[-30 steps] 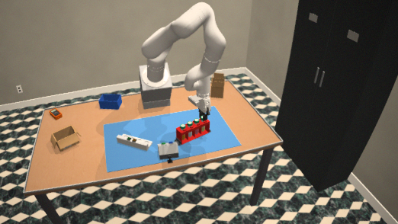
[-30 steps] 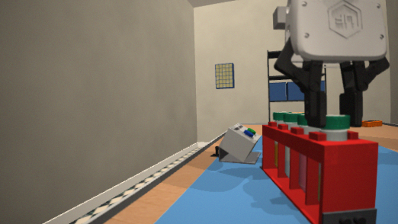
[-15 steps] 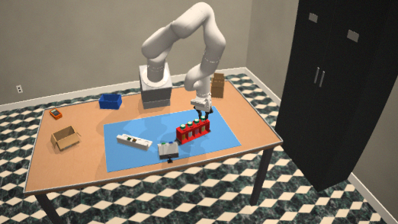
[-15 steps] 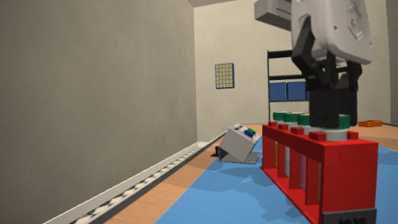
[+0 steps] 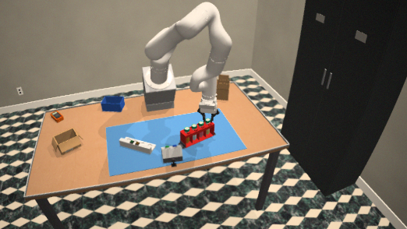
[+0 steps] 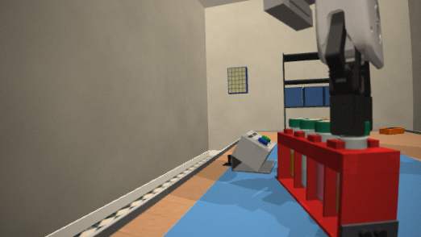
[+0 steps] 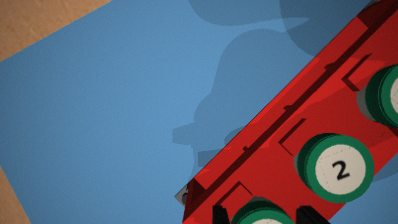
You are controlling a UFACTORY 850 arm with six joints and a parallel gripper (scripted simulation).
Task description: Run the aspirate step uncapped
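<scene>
My gripper is now 10 mm above the green cap. Also, from my hand: key housing: 160 mm ahead, 250 mm to the right, 80 mm below; blue cycle key: 140 mm ahead, 230 mm to the right, 60 mm below; tube cap: 60 mm ahead, 140 mm to the right, 20 mm below.
</scene>
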